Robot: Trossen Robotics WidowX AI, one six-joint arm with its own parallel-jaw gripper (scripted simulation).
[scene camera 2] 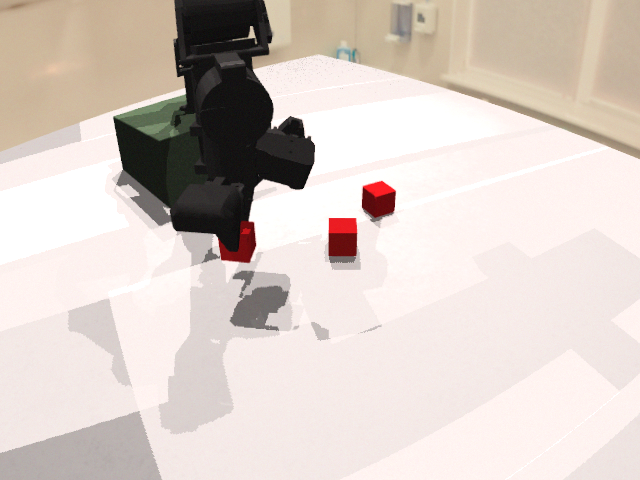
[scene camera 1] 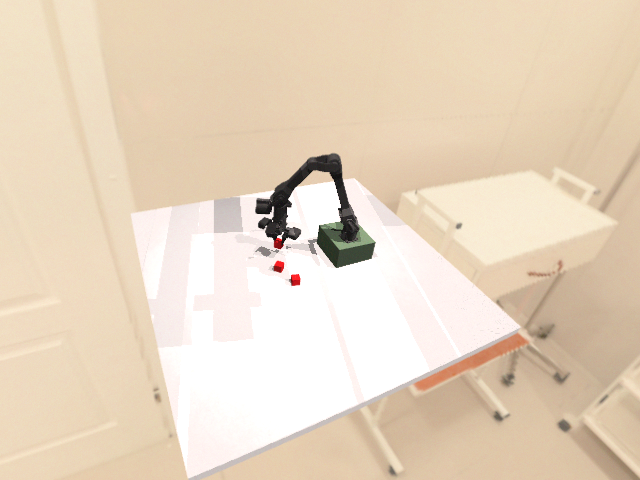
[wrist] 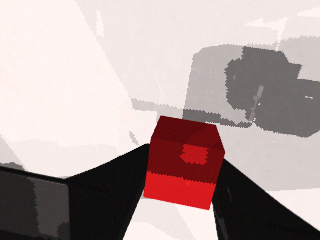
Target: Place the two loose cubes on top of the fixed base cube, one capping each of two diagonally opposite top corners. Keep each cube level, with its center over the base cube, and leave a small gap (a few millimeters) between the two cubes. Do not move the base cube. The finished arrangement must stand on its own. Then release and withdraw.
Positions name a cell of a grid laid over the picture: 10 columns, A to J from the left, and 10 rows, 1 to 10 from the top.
Labels:
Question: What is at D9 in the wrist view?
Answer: The gripper.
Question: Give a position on a red cube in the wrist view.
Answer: At F7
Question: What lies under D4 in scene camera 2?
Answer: The gripper.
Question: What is the gripper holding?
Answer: A red cube.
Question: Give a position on a red cube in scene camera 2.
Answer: F5

